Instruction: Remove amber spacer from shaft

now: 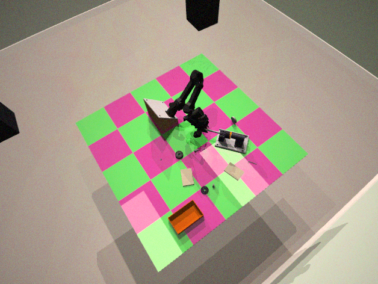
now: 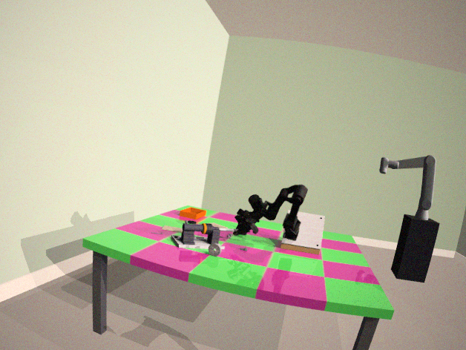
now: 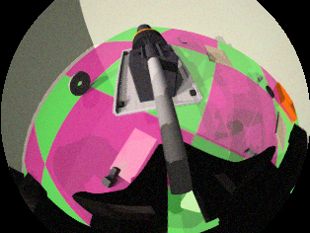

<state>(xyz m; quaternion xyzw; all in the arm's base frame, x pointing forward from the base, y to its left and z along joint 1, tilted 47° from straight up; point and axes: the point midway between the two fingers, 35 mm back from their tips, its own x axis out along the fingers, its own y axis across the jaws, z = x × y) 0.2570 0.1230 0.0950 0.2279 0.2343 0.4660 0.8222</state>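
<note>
The grey shaft lies 5 cm ahead of my gripper tip, 4 cm to the left of it and 2 cm above it. Also, from my gripper tip: grey gear (1 cm ahead, 24 cm to the left, 3 cm below); amber spacer (13 cm ahead, 11 cm to the left, 2 cm above); orange tray (43 cm ahead, 46 cm to the right, 5 cm below).
</note>
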